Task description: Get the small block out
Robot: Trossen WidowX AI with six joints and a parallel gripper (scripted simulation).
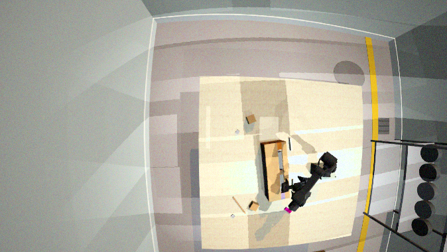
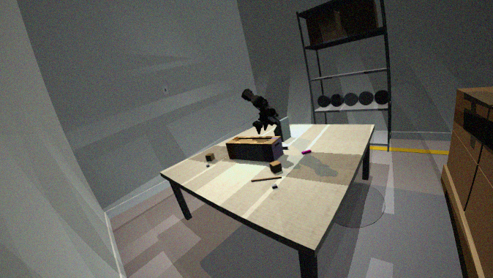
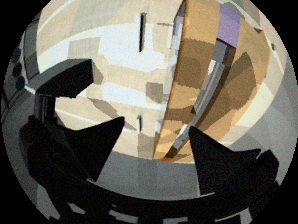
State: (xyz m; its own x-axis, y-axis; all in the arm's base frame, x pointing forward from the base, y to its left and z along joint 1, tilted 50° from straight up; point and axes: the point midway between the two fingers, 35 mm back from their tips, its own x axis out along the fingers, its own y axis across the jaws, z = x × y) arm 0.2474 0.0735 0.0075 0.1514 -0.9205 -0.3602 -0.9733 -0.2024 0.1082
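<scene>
The tan box is 50 mm ahead of my gripper tip, 30 mm to the right of it and 90 mm below it. From my gripper tip the other things lie so: thin stick: 290 mm ahead, 270 mm to the left, 150 mm below; small tan block: 60 mm ahead, 20 mm to the right, 70 mm below; magenta block: 80 mm behind, 300 mm to the left, 150 mm below.
</scene>
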